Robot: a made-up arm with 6 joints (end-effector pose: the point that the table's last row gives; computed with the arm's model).
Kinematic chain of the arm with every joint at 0, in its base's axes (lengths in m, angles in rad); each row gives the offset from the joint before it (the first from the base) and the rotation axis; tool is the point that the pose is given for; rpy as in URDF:
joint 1: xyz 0 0 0.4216 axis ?
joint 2: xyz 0 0 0 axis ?
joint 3: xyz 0.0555 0 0.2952 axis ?
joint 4: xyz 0.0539 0 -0.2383 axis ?
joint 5: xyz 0 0 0 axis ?
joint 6: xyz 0.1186 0 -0.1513 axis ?
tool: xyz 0 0 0 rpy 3.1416 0 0
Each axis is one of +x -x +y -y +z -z.
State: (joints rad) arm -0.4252 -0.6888 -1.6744 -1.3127 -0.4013 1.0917
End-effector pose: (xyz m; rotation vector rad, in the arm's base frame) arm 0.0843 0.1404 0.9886 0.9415 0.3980 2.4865
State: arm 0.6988 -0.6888 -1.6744 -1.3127 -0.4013 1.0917
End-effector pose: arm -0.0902 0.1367 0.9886 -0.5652 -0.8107 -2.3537
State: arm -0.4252 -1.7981 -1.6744 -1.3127 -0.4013 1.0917
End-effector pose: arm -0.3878 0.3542 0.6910 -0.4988 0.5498 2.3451
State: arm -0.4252 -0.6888 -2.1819 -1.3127 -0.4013 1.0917
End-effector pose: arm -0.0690 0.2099 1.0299 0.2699 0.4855 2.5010
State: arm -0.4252 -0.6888 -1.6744 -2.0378 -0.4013 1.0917
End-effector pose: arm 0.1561 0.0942 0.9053 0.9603 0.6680 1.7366
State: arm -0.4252 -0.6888 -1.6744 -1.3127 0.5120 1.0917
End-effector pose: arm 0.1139 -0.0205 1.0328 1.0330 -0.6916 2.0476
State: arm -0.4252 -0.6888 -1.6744 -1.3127 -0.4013 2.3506
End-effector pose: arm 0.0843 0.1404 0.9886 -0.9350 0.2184 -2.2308
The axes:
joint 1: +z
joint 2: +y
joint 3: +y
joint 4: -z
joint 5: +y
joint 6: -z

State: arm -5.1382 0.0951 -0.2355 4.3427 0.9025 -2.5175
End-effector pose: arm 0.1261 0.1759 0.2991 -2.3290 0.9094 -1.1922
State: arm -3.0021 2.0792 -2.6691 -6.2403 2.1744 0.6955
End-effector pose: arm -0.2518 -0.0437 -0.0550 0.4449 1.5257 0.6097
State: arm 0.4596 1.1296 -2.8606 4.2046 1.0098 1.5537
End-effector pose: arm 0.6444 0.2555 0.6488 1.3117 -0.2657 2.1482
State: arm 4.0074 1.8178 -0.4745 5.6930 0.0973 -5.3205
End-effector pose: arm 0.0995 0.0282 0.0691 -0.4822 1.7498 0.9503
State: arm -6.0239 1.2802 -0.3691 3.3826 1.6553 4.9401
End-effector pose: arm 0.1605 0.0029 0.0764 -1.7440 1.8190 -0.7758
